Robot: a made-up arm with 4 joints. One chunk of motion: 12 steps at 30 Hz.
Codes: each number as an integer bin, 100 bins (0 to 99) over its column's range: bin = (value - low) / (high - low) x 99, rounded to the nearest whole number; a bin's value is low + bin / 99 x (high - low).
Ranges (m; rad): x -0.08..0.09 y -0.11..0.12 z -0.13..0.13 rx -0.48..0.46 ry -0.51..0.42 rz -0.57..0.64
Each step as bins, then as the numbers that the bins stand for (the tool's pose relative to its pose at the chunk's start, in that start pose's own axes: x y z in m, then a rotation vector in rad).
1 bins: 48 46 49 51 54 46
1 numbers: 0.0024 -0.0031 -0.0013 0.0042 -0.0027 -0.0078
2 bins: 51 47 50 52 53 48
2 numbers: 0.0076 -0.0008 0.0013 0.0137 -0.0121 0.0167
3 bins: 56 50 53 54 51 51
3 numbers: 0.0162 0.0062 0.0092 0.0327 -0.0309 0.0533
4 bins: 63 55 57 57 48 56
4 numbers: 0.0282 0.0178 0.0197 0.0612 -0.0591 0.1144
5 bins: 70 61 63 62 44 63
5 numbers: 0.0402 0.0317 0.0355 0.1087 -0.0967 0.2000
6 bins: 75 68 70 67 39 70
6 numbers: 0.0488 0.0480 0.0538 0.1562 -0.1436 0.2856
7 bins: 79 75 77 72 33 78
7 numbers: 0.0557 0.0642 0.0722 0.2036 -0.2000 0.3833
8 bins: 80 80 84 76 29 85
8 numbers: 0.0574 0.0759 0.0906 0.2416 -0.2376 0.4689
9 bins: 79 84 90 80 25 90
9 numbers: 0.0557 0.0852 0.1064 0.2796 -0.2752 0.5300
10 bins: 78 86 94 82 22 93
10 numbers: 0.0539 0.0898 0.1169 0.2986 -0.3033 0.5667
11 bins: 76 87 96 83 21 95
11 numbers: 0.0505 0.0921 0.1221 0.3081 -0.3127 0.5911
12 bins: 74 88 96 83 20 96
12 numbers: 0.0471 0.0944 0.1221 0.3081 -0.3221 0.6033
